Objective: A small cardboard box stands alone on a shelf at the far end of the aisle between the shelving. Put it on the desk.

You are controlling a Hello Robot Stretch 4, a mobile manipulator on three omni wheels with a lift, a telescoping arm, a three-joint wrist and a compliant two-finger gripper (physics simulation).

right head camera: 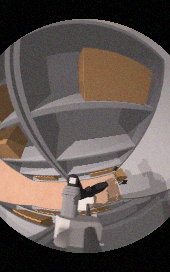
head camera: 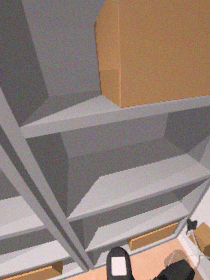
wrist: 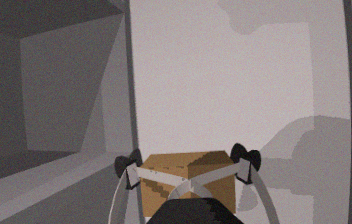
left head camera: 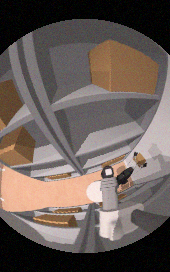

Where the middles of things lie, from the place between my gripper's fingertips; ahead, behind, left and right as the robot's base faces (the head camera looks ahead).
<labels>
I see my gripper 20 mm to the right of the small cardboard box (wrist: 187, 165) and 20 mm above it.
</labels>
